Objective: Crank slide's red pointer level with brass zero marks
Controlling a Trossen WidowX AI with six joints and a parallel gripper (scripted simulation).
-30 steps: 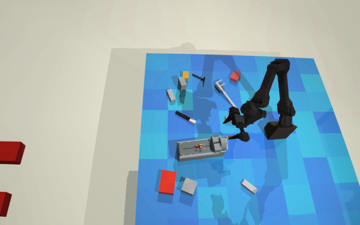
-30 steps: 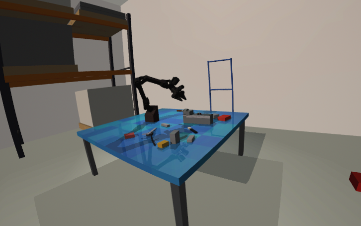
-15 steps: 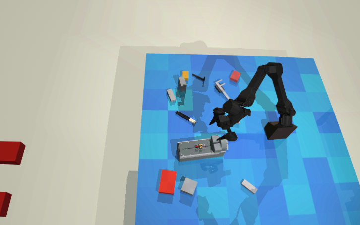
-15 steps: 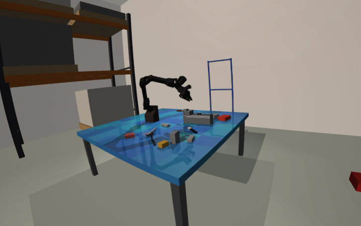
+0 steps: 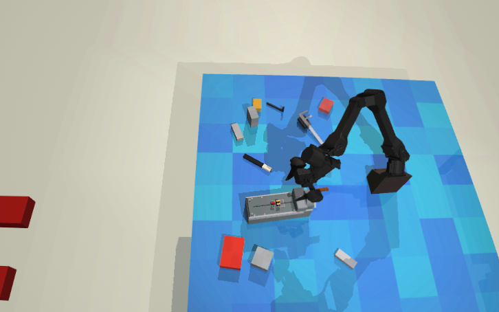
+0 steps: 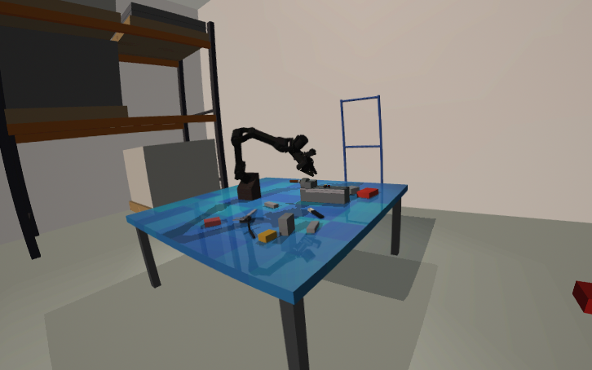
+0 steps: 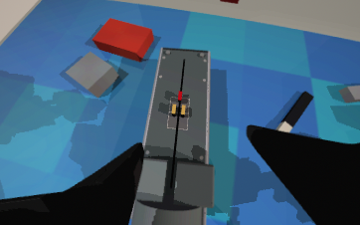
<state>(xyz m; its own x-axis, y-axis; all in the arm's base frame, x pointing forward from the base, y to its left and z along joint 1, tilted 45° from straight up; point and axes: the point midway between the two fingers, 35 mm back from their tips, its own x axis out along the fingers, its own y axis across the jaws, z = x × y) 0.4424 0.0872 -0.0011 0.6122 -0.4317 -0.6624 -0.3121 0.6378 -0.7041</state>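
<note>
My gripper tip is 13 cm past the brown crank handle, 4 cm above it and 1 cm to the left of it. From my gripper tip the other things lie so: red pointer 7 cm ahead, 6 cm below, 2 cm to the left; then black key 51 cm to the right, 13 cm below, 3 cm behind; then yellow block 53 cm to the right, 13 cm below, 8 cm ahead.
</note>
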